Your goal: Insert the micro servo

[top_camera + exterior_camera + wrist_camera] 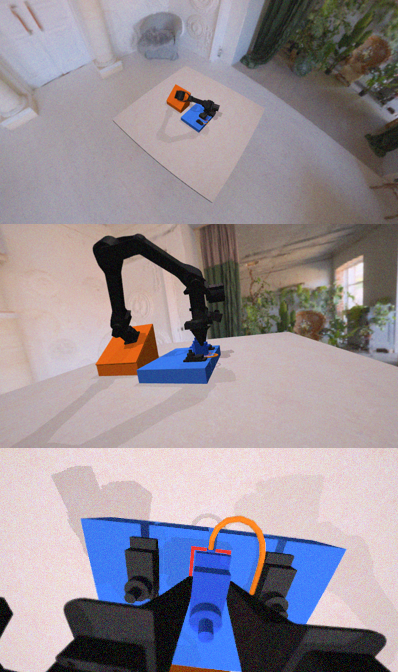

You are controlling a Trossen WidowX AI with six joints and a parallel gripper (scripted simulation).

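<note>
My gripper tip is now 12 cm past the blue deck, 2 cm to the right of it and 6 cm above it.
</note>
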